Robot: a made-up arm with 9 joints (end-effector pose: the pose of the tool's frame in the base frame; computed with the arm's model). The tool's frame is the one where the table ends. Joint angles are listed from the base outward.
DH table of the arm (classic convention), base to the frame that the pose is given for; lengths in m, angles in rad. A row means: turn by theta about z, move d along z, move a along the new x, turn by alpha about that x. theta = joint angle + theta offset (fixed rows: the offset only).
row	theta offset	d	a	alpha
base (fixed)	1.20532	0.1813	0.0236	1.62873
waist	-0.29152	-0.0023	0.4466	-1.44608
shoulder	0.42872	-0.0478	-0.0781	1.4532
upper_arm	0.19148	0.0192	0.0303	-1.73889
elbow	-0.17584	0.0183	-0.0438	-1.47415
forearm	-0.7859	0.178	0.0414	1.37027
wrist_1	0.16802	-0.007	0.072	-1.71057
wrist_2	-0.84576	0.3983	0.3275	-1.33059
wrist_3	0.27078	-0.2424	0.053	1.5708
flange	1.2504	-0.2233	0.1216	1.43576
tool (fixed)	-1.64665	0.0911	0	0
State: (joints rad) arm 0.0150 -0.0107 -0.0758 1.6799 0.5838 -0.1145 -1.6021 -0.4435 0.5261
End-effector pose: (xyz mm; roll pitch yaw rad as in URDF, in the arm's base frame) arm 530.8 -35.4 228.1 0.9810 -0.4953 1.3258
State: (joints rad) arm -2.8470 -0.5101 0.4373 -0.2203 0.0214 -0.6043 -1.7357 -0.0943 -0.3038
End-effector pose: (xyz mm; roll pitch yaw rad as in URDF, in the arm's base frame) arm -657.5 -242.3 416.2 -0.2172 -0.3512 0.4922
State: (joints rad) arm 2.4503 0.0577 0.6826 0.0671 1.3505 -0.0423 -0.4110 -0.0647 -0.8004
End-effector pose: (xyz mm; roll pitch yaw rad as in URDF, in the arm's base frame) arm -421.7 -229.7 57.3 -2.9378 -0.2436 -0.7171
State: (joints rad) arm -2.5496 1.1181 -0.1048 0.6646 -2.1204 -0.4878 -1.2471 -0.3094 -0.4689
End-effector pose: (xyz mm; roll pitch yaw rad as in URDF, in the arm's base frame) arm 94.6 -169.5 628.0 0.9117 -0.0335 -2.5476
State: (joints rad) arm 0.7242 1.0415 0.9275 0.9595 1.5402 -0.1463 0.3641 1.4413 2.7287
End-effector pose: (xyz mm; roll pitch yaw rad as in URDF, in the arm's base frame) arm 169.9 61.2 -299.8 -2.5719 0.2115 0.6245
